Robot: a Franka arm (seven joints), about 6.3 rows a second.
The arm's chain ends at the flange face. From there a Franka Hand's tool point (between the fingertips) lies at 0.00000 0.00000 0.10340 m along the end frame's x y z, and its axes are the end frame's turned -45 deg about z.
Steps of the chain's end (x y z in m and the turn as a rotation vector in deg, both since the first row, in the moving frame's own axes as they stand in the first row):
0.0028, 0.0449, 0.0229, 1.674, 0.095, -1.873
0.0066, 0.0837, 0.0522, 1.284, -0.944, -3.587
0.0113, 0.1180, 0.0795, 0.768, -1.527, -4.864
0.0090, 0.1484, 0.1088, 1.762, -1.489, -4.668
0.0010, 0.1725, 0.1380, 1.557, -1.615, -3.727
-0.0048, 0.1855, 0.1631, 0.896, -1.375, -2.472
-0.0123, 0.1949, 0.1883, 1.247, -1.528, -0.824
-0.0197, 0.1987, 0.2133, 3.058, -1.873, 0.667
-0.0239, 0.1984, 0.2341, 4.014, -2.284, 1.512
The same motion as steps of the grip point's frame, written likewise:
-0.0275, 0.0317, 0.0229, 1.117, 1.251, -1.873
-0.0542, 0.0610, 0.0522, 1.575, 0.240, -3.587
-0.0765, 0.0885, 0.0795, 1.623, -0.537, -4.864
-0.0984, 0.1071, 0.1087, 2.299, 0.193, -4.668
-0.1215, 0.1186, 0.1379, 2.243, -0.041, -3.727
-0.1352, 0.1249, 0.1631, 1.606, -0.339, -2.472
-0.1469, 0.1256, 0.1882, 1.962, -0.199, -0.824
-0.1529, 0.1203, 0.2131, 3.487, 0.838, 0.667
-0.1549, 0.1154, 0.2338, 4.453, 1.223, 1.512

